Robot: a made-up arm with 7 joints. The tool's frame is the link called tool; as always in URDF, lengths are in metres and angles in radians.
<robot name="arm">
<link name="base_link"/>
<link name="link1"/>
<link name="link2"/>
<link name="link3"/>
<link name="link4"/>
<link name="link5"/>
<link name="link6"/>
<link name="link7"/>
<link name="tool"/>
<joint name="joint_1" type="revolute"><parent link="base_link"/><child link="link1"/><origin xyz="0 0.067 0" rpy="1.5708 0 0"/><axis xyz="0 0 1"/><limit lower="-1.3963" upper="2" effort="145" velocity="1.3"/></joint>
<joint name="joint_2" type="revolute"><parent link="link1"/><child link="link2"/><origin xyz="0 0 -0.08" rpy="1.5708 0 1.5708"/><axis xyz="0 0 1"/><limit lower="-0.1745" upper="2" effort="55" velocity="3.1"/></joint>
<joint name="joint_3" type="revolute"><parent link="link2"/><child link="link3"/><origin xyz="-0.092 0 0" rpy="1.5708 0 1.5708"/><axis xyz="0 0 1"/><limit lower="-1.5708" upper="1.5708" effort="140" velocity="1.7"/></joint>
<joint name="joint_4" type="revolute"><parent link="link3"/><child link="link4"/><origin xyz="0 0 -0.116" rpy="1.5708 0 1.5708"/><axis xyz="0 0 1"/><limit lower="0" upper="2.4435" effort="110" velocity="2"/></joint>
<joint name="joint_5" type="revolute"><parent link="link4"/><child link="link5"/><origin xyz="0 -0.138 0" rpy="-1.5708 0 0"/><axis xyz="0 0 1"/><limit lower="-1.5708" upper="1.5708" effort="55" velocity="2.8"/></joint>
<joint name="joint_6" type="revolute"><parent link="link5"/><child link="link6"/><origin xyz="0 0 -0.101" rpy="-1.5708 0 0"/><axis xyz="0 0 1"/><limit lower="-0.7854" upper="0.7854" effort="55" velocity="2"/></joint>
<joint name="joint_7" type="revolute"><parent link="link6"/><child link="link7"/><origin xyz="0 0 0" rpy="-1.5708 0 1.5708"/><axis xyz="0 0 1"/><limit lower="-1.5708" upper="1.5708" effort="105" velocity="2.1"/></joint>
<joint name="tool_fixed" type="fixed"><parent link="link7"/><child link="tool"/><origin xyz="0 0 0" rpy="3.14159 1.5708 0"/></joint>
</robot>
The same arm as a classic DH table. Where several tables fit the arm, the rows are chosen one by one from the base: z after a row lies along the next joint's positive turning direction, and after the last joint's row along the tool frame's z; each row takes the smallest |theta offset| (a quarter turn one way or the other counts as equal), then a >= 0, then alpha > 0; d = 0 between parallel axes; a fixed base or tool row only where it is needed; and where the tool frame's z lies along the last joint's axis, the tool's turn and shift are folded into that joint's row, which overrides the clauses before.
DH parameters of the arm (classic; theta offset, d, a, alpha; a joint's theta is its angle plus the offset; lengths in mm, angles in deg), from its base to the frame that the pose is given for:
base (fixed): 0 0 0 90
joint_1: 90 -147 0 90
joint_2: 90 0 0 90
joint_3: 90 -208 0 90
joint_4: 0 0 0 -90
joint_5: 0 -239 0 -90
joint_6: -90 0 0 90
joint_7: 90 0 0 90
tool (fixed): -90 0 0 0
Joint limits (deg, base to tool): -80..114.59 -10..114.59 -90..90 0..140 -90..90 -45..45 -90..90

